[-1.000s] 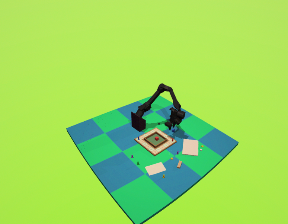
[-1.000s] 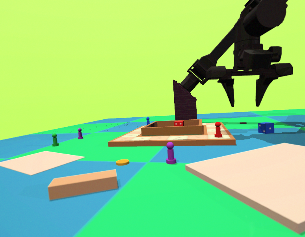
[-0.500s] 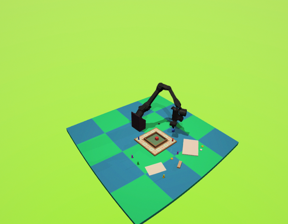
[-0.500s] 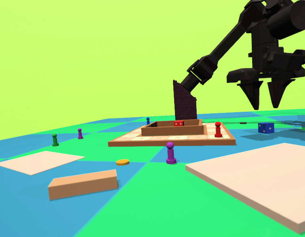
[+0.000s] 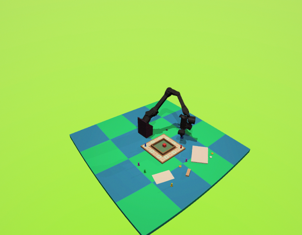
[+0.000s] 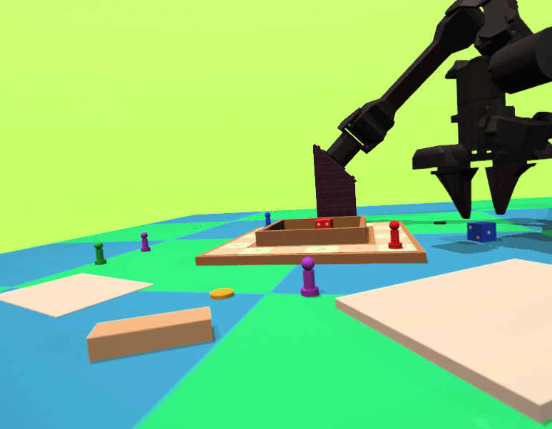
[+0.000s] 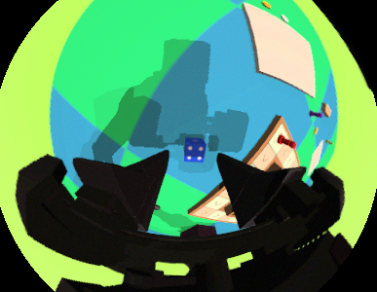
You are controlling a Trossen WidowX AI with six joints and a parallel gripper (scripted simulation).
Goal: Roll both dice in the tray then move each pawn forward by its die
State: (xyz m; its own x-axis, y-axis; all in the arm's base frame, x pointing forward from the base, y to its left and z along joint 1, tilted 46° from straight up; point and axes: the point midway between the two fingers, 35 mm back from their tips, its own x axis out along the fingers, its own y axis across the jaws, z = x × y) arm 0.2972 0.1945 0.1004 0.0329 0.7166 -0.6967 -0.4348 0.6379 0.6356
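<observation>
My gripper tip is 13 cm to the left of the red pawn, 9 cm short of it and 1 cm above it. The rest, counted from my gripper tip: sunken tray 24 cm to the right, 3 cm below, 3 cm behind; then black disc 19 cm behind, 3 cm below, 1 cm to the right; then blue pawn 34 cm to the right, 15 cm behind, 1 cm below.
</observation>
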